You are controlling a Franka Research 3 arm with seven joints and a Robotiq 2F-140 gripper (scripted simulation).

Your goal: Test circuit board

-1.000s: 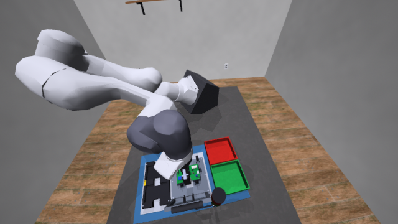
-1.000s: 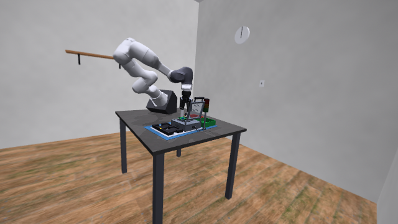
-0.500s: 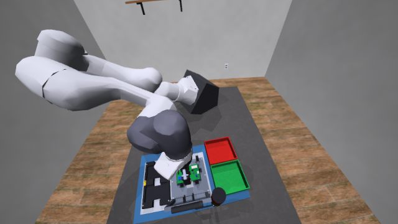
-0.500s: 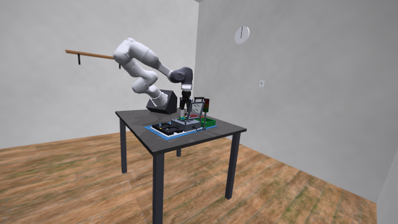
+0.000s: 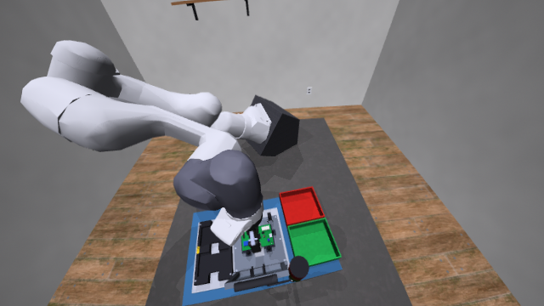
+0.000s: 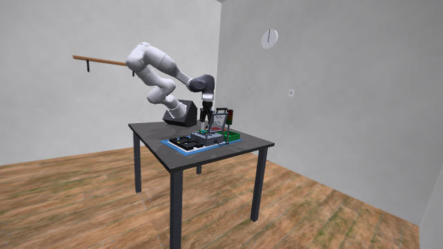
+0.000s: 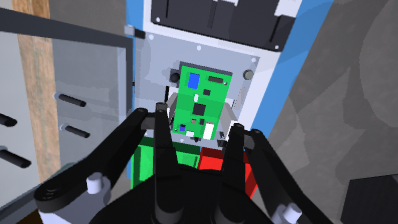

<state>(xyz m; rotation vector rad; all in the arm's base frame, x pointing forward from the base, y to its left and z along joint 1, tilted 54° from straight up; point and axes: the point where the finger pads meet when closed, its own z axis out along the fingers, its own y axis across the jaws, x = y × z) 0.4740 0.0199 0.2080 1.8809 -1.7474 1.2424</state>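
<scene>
My hand is 20 mm above the green circuit board. Also, from my hand: latch hook 50 mm behind, 60 mm to the left, 10 mm below; clear lid 120 mm ahead, 10 mm to the right, 80 mm above; dark plate 10 mm ahead, 10 mm to the left, 30 mm below.
</scene>
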